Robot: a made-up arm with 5 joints.
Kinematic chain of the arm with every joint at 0, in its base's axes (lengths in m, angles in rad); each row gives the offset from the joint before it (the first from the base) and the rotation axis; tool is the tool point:
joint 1: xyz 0 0 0.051 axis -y
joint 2: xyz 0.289 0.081 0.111 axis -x
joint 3: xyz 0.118 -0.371 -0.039 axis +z
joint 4: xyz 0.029 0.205 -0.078 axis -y
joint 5: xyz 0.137 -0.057 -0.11 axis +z
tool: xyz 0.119 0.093 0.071
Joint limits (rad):
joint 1: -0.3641..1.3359
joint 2: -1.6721..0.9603
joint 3: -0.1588..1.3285
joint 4: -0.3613..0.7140
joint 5: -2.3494..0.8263
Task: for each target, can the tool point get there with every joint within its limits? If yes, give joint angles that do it. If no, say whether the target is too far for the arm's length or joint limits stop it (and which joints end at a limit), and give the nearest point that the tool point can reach.
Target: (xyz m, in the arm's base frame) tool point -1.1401 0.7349 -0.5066
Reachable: no: too far | nearest point 0.1071 0.2166 -0.1014 | short by 1.410 m
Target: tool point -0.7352 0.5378 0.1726
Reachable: no: joint limits stop it (at a limit: joint 1, joint 2) | nearest point -0.0206 0.3251 0.3171 | short by 0.759 m
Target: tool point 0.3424 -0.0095 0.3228
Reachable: yes | joints 0.8386 0.1954 1.1630 -0.1514 -0.9591
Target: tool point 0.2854 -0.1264 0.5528
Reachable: yes | joints 1.1737 -0.0335 0.7047 -0.0848 -1.7763
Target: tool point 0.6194 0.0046 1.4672
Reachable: no: too far | nearest point 0.3204 -0.0972 0.7837 | short by 0.753 m
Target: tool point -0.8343 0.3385 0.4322
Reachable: no: joint limits stop it (at a limit: joint 1, joint 2, joint 3, joint 4) | nearest point -0.1136 0.0759 0.3848 | short by 0.768 m
